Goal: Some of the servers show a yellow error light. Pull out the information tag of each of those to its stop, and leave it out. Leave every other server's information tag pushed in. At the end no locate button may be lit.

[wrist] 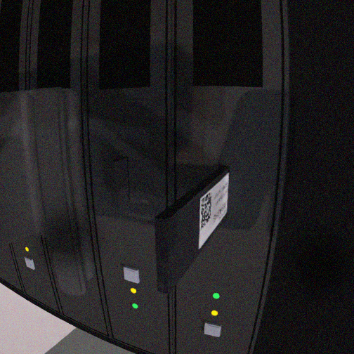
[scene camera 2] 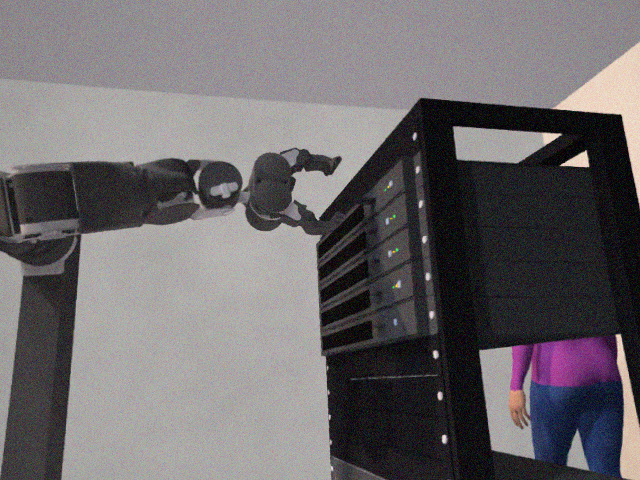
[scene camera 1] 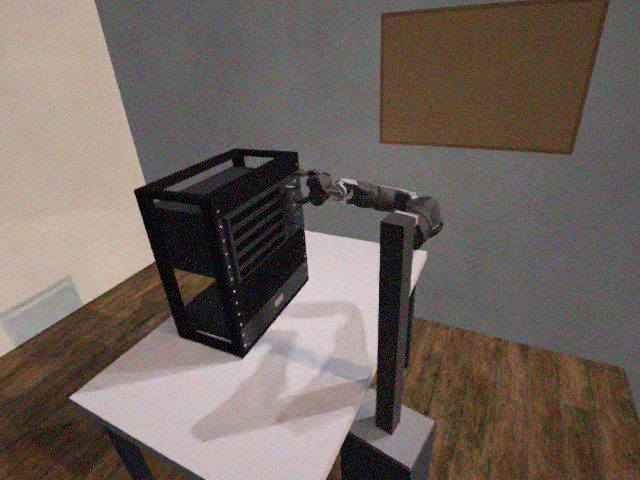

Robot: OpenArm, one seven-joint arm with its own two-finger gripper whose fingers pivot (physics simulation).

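The server rack (scene camera 1: pixel 224 268) (scene camera 2: pixel 452 310) holds several servers. In the wrist view the top server (wrist: pixel 225 270) is at the right, with green and yellow lights and a pale button (wrist: pixel 212 329). Its information tag (wrist: pixel 180 240) sticks out, label showing. The second server (wrist: pixel 135 245) (scene camera 2: pixel 391 227) shows yellow and green lights and a pale button (wrist: pixel 131 274); its tag looks pushed in. Farther left a yellow light (wrist: pixel 27 249) shows above another button (wrist: pixel 29 263). A finger hides the server between. My gripper (scene camera 1: pixel 301 187) (scene camera 2: pixel 330 196) (wrist: pixel 157 190) is open before the upper servers, fingers either side of the tag in view; contact is unclear.
The rack stands on a white table (scene camera 1: pixel 170 397). The arm's dark post (scene camera 1: pixel 393 320) (scene camera 2: pixel 38 361) stands at the table's edge. A person in a magenta top (scene camera 2: pixel 573 361) is behind the rack. A brown board (scene camera 1: pixel 491 77) hangs on the wall.
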